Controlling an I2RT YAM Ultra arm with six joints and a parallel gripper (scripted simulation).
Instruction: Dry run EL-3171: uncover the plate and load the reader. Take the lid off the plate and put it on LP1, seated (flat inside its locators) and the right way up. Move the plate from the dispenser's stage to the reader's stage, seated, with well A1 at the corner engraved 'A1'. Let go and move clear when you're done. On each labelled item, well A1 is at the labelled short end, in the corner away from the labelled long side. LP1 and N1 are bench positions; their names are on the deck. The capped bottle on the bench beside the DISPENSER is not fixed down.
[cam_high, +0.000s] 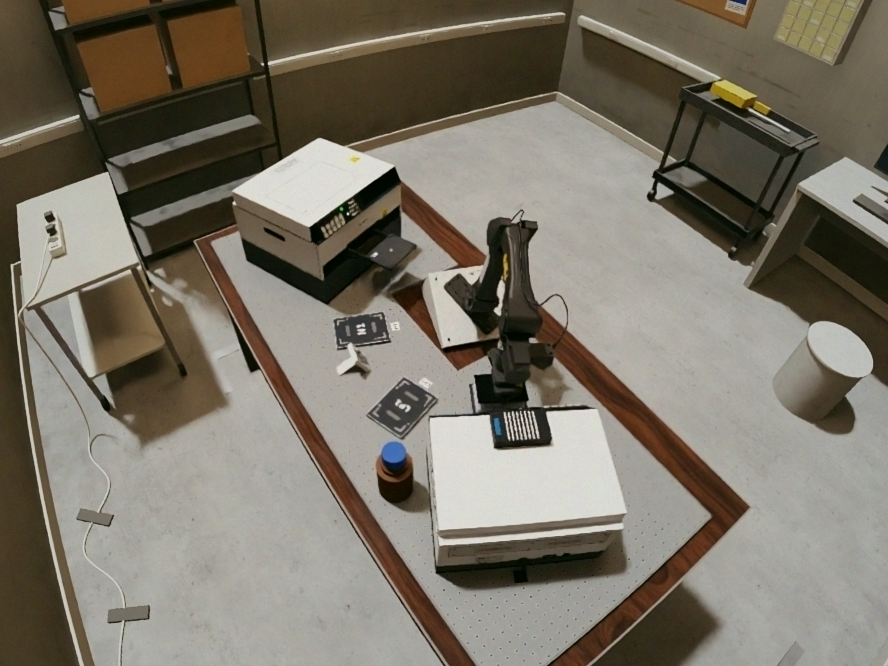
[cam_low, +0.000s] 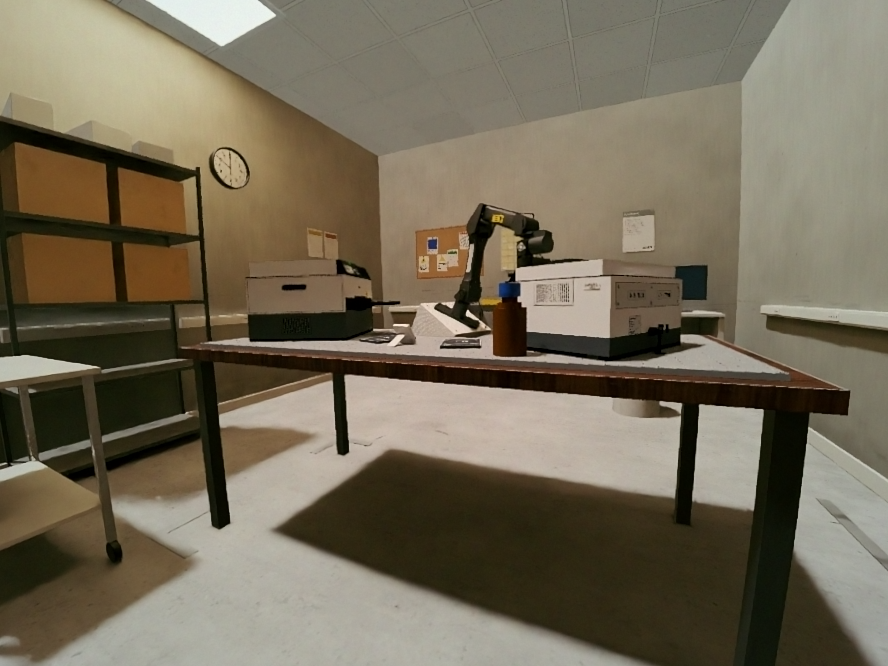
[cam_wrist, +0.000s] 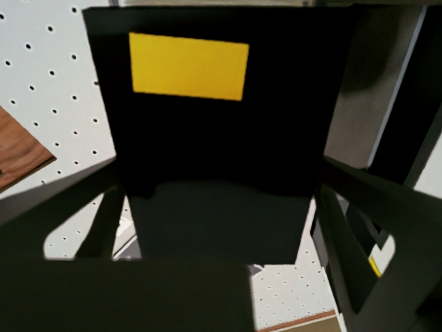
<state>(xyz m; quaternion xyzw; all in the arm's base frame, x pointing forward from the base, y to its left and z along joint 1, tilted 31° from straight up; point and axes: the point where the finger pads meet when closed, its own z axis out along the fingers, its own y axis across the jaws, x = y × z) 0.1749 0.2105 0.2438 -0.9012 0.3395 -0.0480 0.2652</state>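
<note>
The well plate is 50 mm below my hand. The rest, counted from my hand: label (210 mm to the right, 140 mm below, 70 mm ahead).
</note>
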